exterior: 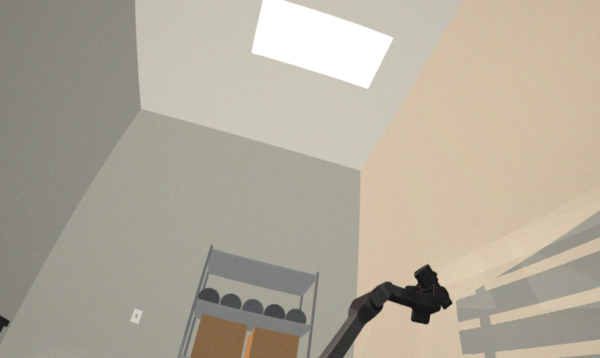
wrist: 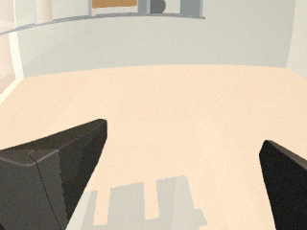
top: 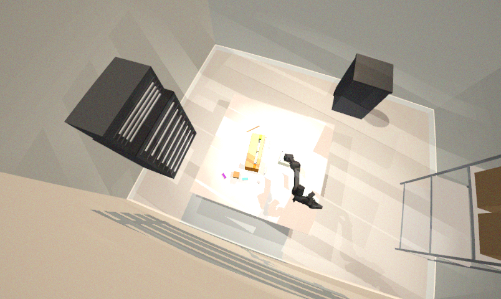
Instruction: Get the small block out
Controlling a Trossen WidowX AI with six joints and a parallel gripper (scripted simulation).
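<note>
The tan block lies 53 cm ahead of my gripper tip, 55 cm to the right of it and 50 cm below it. Round my gripper tip: thin orange stick 63 cm ahead, 83 cm to the right, 58 cm below; box 52 cm ahead, 52 cm to the right, 52 cm below.
</note>
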